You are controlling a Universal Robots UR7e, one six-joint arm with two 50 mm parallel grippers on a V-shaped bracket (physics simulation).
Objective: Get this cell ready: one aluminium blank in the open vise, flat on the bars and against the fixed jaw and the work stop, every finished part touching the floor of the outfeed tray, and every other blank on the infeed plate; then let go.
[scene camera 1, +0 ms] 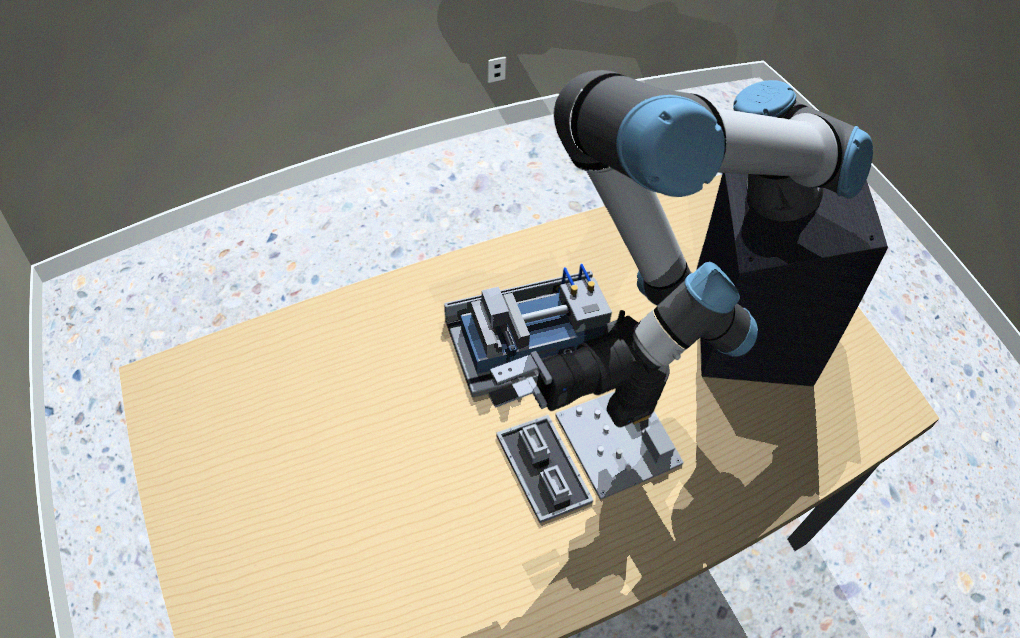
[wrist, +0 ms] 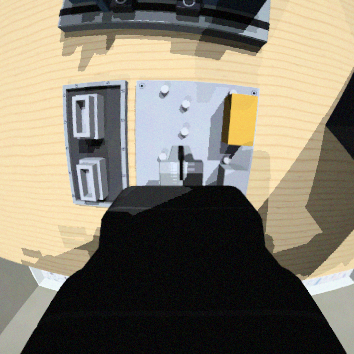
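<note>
In the scene view one gripper points left beside the vise, its fingers apart, nothing seen between them. The other points down over the infeed plate; in the wrist view its fingers stand close together with a narrow dark gap. A grey block stands between the vise jaws; its seating on the bars and stop is hidden. A grey blank stands on the plate. Two pocketed parts lie in the outfeed tray.
A yellow block stands at the plate's corner towards the vise and robot. Several short pegs rise from the plate. Blue hoses stand up at the vise's end. The robot's dark pedestal stands to the right.
</note>
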